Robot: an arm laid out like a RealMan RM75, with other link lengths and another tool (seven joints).
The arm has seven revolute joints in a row. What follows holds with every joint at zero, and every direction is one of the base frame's.
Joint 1 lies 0.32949 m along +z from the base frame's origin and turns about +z.
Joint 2 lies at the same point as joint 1 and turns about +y.
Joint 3 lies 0.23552 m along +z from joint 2 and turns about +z.
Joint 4 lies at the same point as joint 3 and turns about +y.
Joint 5 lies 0.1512 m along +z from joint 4 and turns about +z.
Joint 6 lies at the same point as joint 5 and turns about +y.
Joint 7 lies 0.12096 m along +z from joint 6 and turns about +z.
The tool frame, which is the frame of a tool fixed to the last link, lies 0.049 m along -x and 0.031 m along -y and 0.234 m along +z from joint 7; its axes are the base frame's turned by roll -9.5, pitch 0 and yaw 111.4 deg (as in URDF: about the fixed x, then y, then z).
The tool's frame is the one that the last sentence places.
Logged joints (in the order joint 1, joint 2, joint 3, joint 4, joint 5, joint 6, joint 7), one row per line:
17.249 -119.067 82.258 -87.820 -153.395 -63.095 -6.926
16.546 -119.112 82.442 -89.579 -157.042 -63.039 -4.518
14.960 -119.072 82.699 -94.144 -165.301 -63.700 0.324
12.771 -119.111 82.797 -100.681 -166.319 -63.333 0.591
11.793 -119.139 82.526 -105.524 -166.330 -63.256 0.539
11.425 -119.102 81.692 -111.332 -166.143 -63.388 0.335
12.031 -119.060 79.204 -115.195 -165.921 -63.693 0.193
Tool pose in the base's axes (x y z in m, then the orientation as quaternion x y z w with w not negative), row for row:
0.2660 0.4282 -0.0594 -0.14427 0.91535 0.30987 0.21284
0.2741 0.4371 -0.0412 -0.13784 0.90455 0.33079 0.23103
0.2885 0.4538 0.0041 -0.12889 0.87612 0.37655 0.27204
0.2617 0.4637 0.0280 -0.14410 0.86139 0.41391 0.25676
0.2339 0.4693 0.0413 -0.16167 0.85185 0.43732 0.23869
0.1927 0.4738 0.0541 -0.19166 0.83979 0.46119 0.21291
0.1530 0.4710 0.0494 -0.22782 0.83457 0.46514 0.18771
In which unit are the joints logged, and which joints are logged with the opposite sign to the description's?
The joints are logged in degrees. Opposite sign: joint 2, joint 4, joint 6.
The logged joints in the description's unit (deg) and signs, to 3 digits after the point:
17.249 119.067 82.258 87.820 -153.395 63.095 -6.926
16.546 119.112 82.442 89.579 -157.042 63.039 -4.518
14.960 119.072 82.699 94.144 -165.301 63.700 0.324
12.771 119.111 82.797 100.681 -166.319 63.333 0.591
11.793 119.139 82.526 105.524 -166.330 63.256 0.539
11.425 119.102 81.692 111.332 -166.143 63.388 0.335
12.031 119.060 79.204 115.195 -165.921 63.693 0.193

